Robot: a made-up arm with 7 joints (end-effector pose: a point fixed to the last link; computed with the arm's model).
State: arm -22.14 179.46 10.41 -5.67 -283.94 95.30 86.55
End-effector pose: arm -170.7 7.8 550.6 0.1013 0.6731 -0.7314 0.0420
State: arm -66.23 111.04 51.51 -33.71 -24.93 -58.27 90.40
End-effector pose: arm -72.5 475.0 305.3 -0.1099 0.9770 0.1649 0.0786
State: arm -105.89 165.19 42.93 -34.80 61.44 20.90 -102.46
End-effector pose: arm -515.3 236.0 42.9 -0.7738 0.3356 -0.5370 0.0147
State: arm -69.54 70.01 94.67 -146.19 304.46 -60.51 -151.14
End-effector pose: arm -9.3 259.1 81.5 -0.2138 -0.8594 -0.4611 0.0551
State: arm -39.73 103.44 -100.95 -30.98 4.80 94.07 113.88
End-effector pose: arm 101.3 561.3 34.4 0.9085 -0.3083 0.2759 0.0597
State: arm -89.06 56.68 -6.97 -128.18 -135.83 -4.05 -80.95
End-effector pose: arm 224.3 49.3 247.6 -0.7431 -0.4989 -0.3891 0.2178
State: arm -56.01 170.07 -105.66 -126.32 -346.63 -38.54 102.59
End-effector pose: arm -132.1 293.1 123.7 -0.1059 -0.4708 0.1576 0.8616
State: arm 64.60 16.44 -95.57 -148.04 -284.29 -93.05 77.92
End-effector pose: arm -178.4 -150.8 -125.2 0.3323 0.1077 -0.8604 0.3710
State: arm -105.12 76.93 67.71 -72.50 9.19 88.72 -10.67
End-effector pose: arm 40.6 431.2 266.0 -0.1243 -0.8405 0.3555 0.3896
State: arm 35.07 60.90 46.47 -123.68 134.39 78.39 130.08
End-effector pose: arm 74.5 341.6 -55.0 -0.4145 0.3319 0.7463 0.4013
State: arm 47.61 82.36 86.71 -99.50 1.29 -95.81 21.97
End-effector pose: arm 52.3 395.4 174.0 -0.1525 0.6253 0.7613 0.0789
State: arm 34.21 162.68 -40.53 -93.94 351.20 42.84 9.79
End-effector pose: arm 270.3 316.4 176.5 0.6497 0.3425 -0.6399 0.2261
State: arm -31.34 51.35 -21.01 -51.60 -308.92 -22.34 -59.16
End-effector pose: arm 397.8 304.3 -222.9 0.4603 -0.6339 -0.3127 0.5371
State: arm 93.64 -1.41 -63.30 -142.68 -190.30 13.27 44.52
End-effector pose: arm -142.7 -194.4 -151.1 0.4933 -0.3916 -0.5842 0.5118
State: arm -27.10 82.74 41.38 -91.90 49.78 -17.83 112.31
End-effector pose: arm 180.4 370.6 199.6 -0.6871 -0.7182 -0.0238 0.1075
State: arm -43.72 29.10 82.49 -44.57 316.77 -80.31 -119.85
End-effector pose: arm 360.3 353.1 -238.3 0.9908 0.0146 -0.1134 0.0730
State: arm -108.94 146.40 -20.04 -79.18 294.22 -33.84 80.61
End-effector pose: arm -251.3 317.9 279.4 0.7884 -0.5738 -0.1440 0.1684
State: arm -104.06 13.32 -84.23 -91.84 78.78 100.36 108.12
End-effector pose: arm 335.0 -312.5 3.2 0.1724 -0.2389 0.0576 0.9539
